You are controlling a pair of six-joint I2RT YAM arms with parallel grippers.
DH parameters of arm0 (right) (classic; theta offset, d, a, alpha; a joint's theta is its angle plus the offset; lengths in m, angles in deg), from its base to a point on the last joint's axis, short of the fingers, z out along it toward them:
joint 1: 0 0.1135 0.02 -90
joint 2: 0 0 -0.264 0
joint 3: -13.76 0 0.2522 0
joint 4: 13.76 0 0.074 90
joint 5: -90 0 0 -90
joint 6: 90 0.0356 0 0
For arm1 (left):
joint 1: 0 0.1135 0.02 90
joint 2: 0 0 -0.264 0
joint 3: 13.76 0 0.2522 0
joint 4: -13.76 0 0.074 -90
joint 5: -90 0 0 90
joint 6: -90 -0.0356 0 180
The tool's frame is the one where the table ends.
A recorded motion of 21 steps. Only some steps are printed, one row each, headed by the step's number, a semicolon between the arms.
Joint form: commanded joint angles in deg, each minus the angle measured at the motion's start. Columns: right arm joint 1, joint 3, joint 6, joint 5, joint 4, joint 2; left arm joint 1, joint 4, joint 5, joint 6, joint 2, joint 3.
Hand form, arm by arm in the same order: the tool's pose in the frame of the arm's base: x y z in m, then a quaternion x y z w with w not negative. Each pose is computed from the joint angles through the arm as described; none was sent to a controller.
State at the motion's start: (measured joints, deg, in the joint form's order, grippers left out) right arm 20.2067 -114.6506 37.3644 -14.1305 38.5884 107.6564; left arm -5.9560 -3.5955 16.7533 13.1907 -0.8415 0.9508
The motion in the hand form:
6: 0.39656 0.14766 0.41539 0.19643 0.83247 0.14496 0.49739; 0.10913 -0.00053 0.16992 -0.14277 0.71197 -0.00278 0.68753
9: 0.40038 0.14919 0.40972 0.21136 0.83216 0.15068 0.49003; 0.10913 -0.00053 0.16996 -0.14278 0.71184 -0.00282 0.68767
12: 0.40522 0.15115 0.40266 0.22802 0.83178 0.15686 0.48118; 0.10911 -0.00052 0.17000 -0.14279 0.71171 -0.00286 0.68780
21: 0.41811 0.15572 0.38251 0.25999 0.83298 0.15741 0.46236; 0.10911 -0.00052 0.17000 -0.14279 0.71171 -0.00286 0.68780
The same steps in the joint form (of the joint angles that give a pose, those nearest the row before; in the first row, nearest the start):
6: 1.60 -2.51 1.14 -2.49 0.37 -0.55; 0.28 0.11 0.00 -0.68 0.48 -0.37
9: 1.60 -2.45 3.23 -2.49 0.31 0.22; 0.28 0.13 0.00 -0.68 0.49 -0.37
12: 1.59 -2.45 5.59 -2.45 0.22 1.22; 0.29 0.13 0.00 -0.68 0.51 -0.37
21: 1.57 -2.40 9.73 -3.08 0.00 4.00; 0.29 0.13 0.00 -0.68 0.51 -0.37

